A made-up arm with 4 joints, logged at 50 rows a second.
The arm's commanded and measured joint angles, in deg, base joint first. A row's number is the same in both.
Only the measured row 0 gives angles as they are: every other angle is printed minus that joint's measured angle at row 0.
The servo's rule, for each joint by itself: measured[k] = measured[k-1] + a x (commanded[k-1-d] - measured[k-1]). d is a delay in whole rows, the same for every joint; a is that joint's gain. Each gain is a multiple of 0.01, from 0.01 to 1. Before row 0 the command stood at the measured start. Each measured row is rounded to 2 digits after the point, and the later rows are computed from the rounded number. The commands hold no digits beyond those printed.
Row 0, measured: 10.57 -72.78 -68.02 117.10
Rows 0 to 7, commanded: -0.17 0.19 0.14 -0.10; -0.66 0.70 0.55 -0.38; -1.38 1.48 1.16 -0.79; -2.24 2.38 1.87 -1.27; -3.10 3.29 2.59 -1.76; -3.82 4.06 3.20 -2.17; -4.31 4.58 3.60 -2.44; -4.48 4.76 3.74 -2.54
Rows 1 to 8, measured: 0.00 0.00 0.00 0.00; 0.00 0.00 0.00 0.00; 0.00 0.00 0.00 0.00; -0.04 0.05 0.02 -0.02; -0.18 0.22 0.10 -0.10; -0.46 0.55 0.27 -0.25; -0.87 1.03 0.53 -0.47; -1.38 1.62 0.86 -0.75
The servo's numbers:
d 3
a 0.23 0.26 0.16 0.22

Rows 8 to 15, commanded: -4.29 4.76 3.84 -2.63; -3.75 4.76 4.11 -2.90; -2.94 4.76 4.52 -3.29; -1.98 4.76 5.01 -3.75; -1.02 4.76 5.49 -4.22; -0.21 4.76 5.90 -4.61; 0.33 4.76 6.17 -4.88; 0.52 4.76 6.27 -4.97
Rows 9 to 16, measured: -1.94 2.25 1.23 -1.06; -2.49 2.86 1.61 -1.36; -2.95 3.35 1.95 -1.62; -3.26 3.72 2.25 -1.84; -3.37 3.99 2.55 -2.07; -3.27 4.19 2.87 -2.34; -2.97 4.34 3.21 -2.65; -2.52 4.45 3.57 -3.00
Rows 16 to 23, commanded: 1.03 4.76 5.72 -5.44; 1.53 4.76 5.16 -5.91; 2.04 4.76 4.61 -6.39; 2.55 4.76 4.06 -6.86; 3.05 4.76 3.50 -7.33; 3.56 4.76 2.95 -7.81; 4.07 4.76 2.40 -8.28; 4.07 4.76 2.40 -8.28
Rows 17 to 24, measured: -1.99 4.53 3.94 -3.35; -1.46 4.59 4.30 -3.69; -1.00 4.63 4.62 -3.97; -0.53 4.66 4.80 -4.29; -0.06 4.69 4.86 -4.65; 0.42 4.71 4.82 -5.03; 0.91 4.72 4.70 -5.43; 1.40 4.73 4.51 -5.85
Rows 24 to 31, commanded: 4.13 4.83 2.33 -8.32; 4.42 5.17 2.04 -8.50; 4.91 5.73 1.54 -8.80; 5.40 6.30 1.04 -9.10; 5.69 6.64 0.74 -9.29; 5.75 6.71 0.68 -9.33; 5.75 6.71 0.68 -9.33; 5.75 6.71 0.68 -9.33
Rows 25 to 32, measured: 1.90 4.74 4.26 -6.28; 2.40 4.75 3.96 -6.72; 2.78 4.75 3.71 -7.06; 3.09 4.77 3.49 -7.34; 3.40 4.87 3.26 -7.60; 3.75 5.09 2.98 -7.86; 4.13 5.40 2.67 -8.13; 4.49 5.72 2.36 -8.39
